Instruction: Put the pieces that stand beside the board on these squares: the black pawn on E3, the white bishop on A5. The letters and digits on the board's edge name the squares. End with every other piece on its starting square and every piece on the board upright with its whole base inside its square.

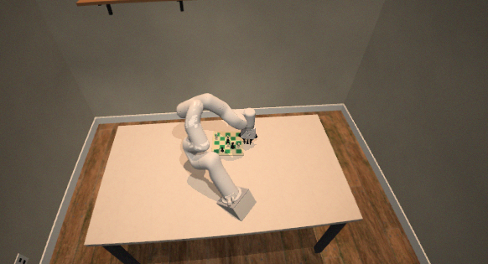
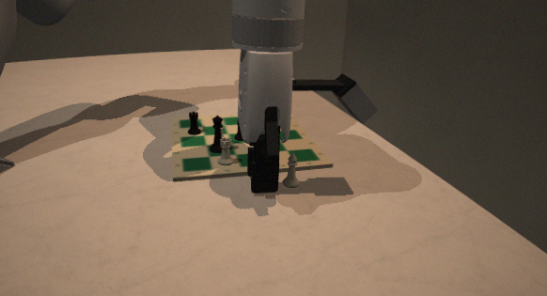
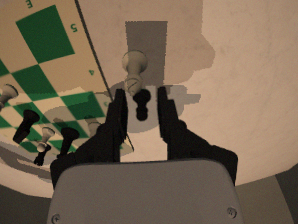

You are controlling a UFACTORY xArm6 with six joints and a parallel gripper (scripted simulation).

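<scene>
Now: the black pawn 1 cm below my hand. From my hand the other things lie so: black bishop 14 cm to the left, 2 cm ahead; black rook 18 cm to the left, 5 cm behind; chessboard 14 cm to the left, 2 cm below, 2 cm ahead.
</scene>
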